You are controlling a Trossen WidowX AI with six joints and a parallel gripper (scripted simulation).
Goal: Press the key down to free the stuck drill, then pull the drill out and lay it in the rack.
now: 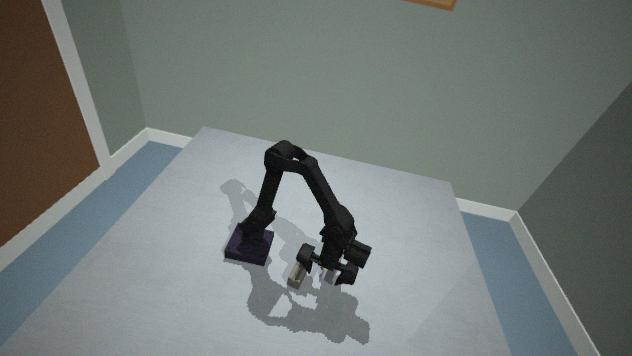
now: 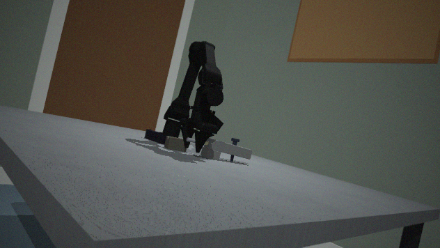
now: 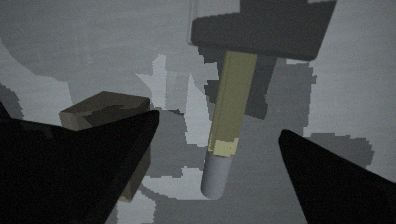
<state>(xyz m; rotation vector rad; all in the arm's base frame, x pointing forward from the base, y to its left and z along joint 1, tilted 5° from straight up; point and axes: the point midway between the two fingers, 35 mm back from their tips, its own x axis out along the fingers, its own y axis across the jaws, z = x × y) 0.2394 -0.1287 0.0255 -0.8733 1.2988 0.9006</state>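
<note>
Right now my gripper tip is 2 cm short of the drill, 4 cm to the right of it and 3 cm below it. The rest, counted from my gripper tip: grey block (5 cm ahead, 13 cm to the left, 2 cm above); then tan rack (8 cm behind); then dark blue key (6 cm ahead, 15 cm to the left, 4 cm above).
</note>
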